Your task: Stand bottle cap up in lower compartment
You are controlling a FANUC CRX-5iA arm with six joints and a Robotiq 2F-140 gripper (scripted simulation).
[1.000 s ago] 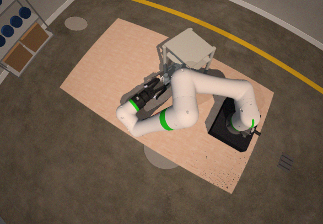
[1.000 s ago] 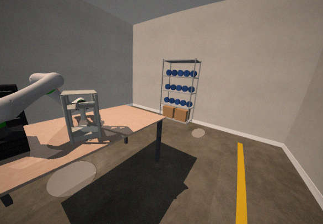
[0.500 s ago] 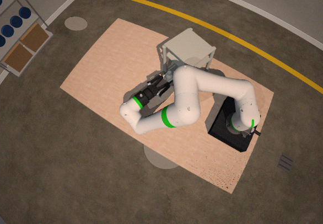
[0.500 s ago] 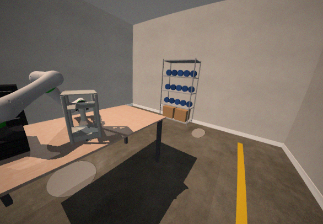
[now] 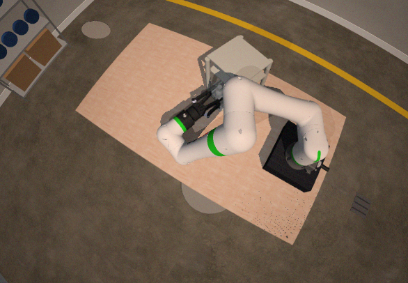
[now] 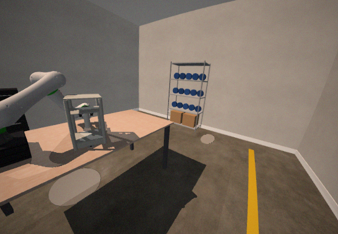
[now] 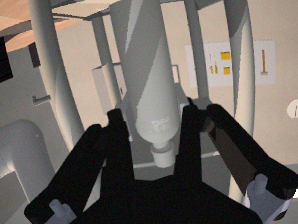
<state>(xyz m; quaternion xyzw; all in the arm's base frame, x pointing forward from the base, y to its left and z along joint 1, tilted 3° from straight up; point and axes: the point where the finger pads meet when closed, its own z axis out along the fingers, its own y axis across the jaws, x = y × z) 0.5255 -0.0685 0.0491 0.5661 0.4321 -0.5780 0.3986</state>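
The grey shelving unit is 120 mm to the right of my hand, 40 mm behind it and 10 mm above it. Also, from my hand: pale bottle 10 mm above.
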